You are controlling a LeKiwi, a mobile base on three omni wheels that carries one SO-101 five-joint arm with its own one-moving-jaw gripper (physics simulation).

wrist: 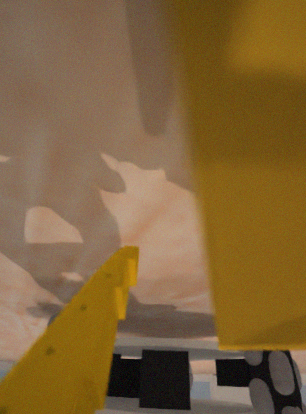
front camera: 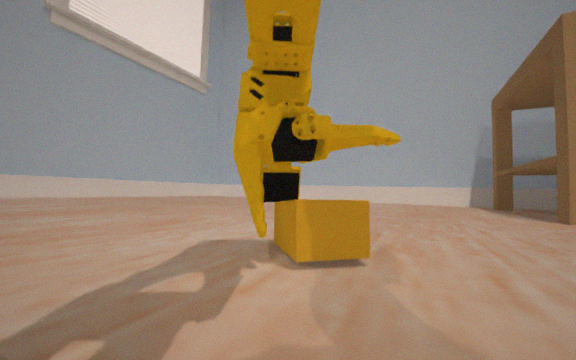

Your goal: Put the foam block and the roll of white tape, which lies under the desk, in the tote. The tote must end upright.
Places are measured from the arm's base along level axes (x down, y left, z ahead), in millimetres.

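Pixels of known places: end effector, tool point: (wrist: 137, 260) (front camera: 265, 230).
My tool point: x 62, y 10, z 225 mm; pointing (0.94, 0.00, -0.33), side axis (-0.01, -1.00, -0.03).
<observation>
For each thing: its top centre in the pictures, then the offset to it from my tool point. "spot": a spot on its surface instead.
- yellow foam block, middle of its top: (front camera: 314, 197) dz +48, dx -23, dy -42 mm
- furniture, surface spot: (front camera: 566, 125) spot: dz +286, dx -179, dy -603 mm
The yellow foam block (front camera: 332, 231) (wrist: 250, 200) lies on the floor, in the middle of the front view and along the right side of the wrist view. My gripper (front camera: 330, 187) is fully open and empty. Its fixed jaw points down, with the tip just left of the block and lower than the block's top edge in the front view. Its moving jaw stands out to the right above the block. In the wrist view the notched fixed jaw shows at the lower left, with a gap between it and the block. The roll of white tape and the tote do not show in these views.
A wooden piece of furniture (front camera: 566, 125) with legs and a lower crossbar stands at the right of the front view. Pale blue walls with a white baseboard (front camera: 100, 187) stand behind. My base's wheel (wrist: 275, 372) shows at the bottom of the wrist view.
</observation>
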